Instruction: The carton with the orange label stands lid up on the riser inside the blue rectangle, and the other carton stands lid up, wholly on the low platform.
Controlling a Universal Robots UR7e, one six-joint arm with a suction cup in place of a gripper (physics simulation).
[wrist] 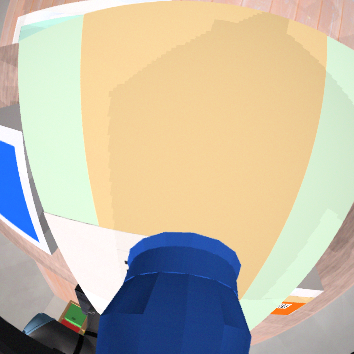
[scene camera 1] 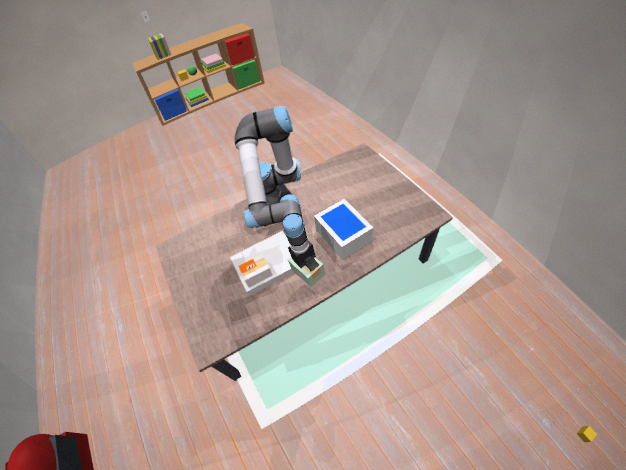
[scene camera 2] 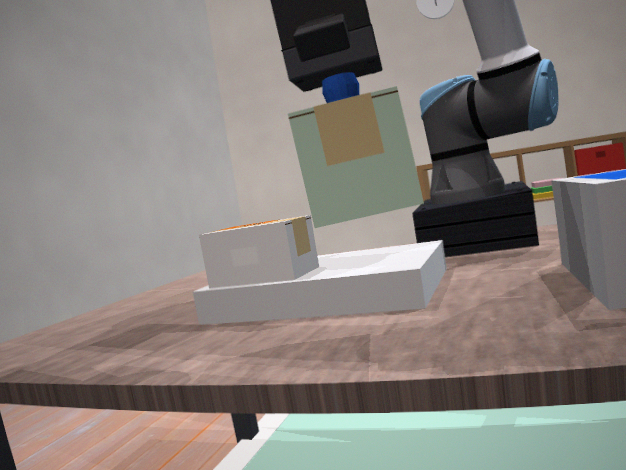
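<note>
My gripper (scene camera 1: 309, 263) (scene camera 2: 340, 88) (wrist: 183, 250), a blue suction cup, is on the top of the green carton (scene camera 1: 302, 274) (scene camera 2: 371, 187) (wrist: 52, 125) and holds it in the air. Brown tape runs over its top and down one side. It hangs near the right end of the low platform (scene camera 1: 275, 248) (scene camera 2: 374, 292). The carton with the orange label (scene camera 1: 259, 276) (scene camera 2: 247, 258) (wrist: 289, 308) stands lid up on the platform's left part. The riser (scene camera 1: 353, 245) (scene camera 2: 584, 227) bears the blue rectangle (scene camera 1: 343, 221) (scene camera 2: 609, 175) (wrist: 14, 195), with no carton on it.
The wooden table (scene camera 1: 202, 308) (scene camera 2: 303, 354) carries the platform and riser. The arm's base (scene camera 2: 475, 222) stands behind them. A shelf unit (scene camera 1: 202, 43) is at the far wall. A small yellow cube (scene camera 1: 587, 433) lies on the floor.
</note>
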